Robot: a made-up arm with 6 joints.
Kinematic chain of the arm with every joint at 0, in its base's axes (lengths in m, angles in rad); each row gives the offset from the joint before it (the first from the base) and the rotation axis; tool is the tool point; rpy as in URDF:
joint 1: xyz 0 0 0.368 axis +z
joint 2: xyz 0 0 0 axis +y
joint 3: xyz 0.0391 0 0.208 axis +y
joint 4: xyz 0.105 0 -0.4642 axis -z
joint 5: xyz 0 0 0 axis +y
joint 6: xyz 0.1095 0 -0.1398 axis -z
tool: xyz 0 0 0 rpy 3.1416 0 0
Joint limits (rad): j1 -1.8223..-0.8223 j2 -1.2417..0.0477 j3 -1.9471..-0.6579 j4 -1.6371..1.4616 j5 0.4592..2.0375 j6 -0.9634..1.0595
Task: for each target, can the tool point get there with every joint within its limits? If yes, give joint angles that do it. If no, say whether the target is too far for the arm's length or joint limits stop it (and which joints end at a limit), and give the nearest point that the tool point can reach.
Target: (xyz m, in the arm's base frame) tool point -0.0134 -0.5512 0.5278
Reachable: yes | joints -1.5193 -0.2770 -1.2588 -0.2979 1.5934 0.2632
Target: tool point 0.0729 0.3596 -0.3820
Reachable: no: joint limits stop it (at a limit: joint 1, joint 2, joint 3, joint 5) | nearest point 0.2361 -0.1711 0.1307 | short by 0.756 m
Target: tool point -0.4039 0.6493 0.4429
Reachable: no: joint limits stop it (at a limit: joint 2, joint 3, joint 4, joint 5) | nearest point -0.1943 0.3123 0.9653 | short by 0.656 m
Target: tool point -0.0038 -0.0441 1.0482
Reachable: yes | joints -0.9965 -1.0775 -1.7573 -0.2062 1.5099 -0.4587
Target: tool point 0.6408 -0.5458 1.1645
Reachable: no: too far | nearest point 0.4149 -0.4192 0.9297 | short by 0.350 m
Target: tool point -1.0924 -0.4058 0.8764
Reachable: no: too far | nearest point -0.2950 -0.4511 0.8005 | short by 0.802 m
